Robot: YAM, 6 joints.
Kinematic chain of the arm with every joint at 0, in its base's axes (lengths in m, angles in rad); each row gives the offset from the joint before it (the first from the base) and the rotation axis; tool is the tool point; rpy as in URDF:
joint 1: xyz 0 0 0.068 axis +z
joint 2: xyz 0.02 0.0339 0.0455 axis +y
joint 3: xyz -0.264 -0.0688 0 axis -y
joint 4: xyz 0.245 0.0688 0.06 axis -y
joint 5: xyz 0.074 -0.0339 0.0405 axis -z
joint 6: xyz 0.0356 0 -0.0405 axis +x
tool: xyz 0 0 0 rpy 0 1.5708 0
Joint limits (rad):
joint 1: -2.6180..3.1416
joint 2: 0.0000..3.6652
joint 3: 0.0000..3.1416
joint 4: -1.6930..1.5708
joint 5: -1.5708..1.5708
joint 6: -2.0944..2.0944
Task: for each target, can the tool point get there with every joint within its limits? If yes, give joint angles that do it. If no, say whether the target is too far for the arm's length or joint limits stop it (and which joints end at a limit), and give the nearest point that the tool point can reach.
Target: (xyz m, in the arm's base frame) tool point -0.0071 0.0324 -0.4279
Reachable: no: joint limits stop it (at a limit: joint 2) | nearest point -0.0171 0.0783 -0.3387 | short by 0.101 m
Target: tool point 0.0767 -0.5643 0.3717
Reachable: yes | joints -1.4560 2.6874 2.6784 0.9126 -0.3312 0.2325
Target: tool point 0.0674 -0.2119 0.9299
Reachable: no: too far | nearest point 0.0517 -0.1625 0.7210 | short by 0.215 m
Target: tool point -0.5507 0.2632 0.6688
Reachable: no: too far | nearest point -0.4293 0.2052 0.5423 | short by 0.185 m
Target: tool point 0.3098 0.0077 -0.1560
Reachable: yes | joints 0.1217 2.9126 1.3691 -0.4163 1.0023 0.6789
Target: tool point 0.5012 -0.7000 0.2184
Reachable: no: too far | nearest point 0.3732 -0.5212 0.1910 | short by 0.222 m
